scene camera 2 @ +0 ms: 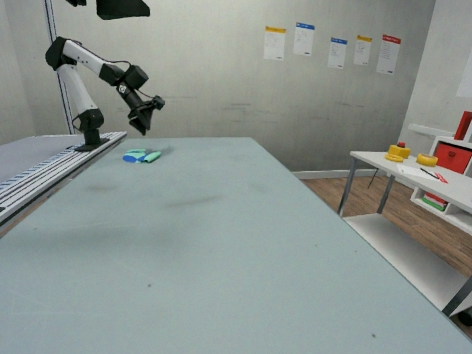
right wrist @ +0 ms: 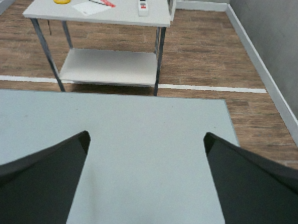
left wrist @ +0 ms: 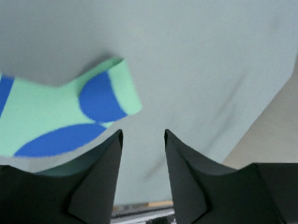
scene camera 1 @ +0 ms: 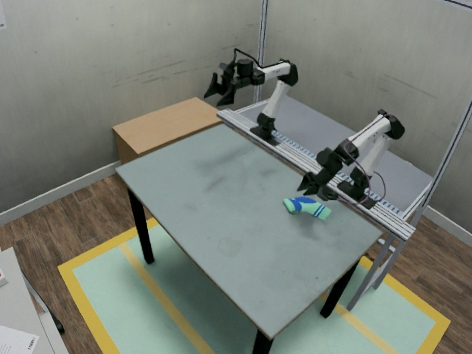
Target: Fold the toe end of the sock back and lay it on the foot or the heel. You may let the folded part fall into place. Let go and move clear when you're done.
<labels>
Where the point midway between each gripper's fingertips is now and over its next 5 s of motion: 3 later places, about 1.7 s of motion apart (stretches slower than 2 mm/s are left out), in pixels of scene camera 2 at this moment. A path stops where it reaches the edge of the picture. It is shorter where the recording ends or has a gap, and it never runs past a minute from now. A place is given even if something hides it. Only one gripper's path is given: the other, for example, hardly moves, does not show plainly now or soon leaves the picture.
My left gripper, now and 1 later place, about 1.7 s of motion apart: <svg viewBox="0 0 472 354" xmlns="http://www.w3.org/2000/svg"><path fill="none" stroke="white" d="M147 132L178 59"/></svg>
</labels>
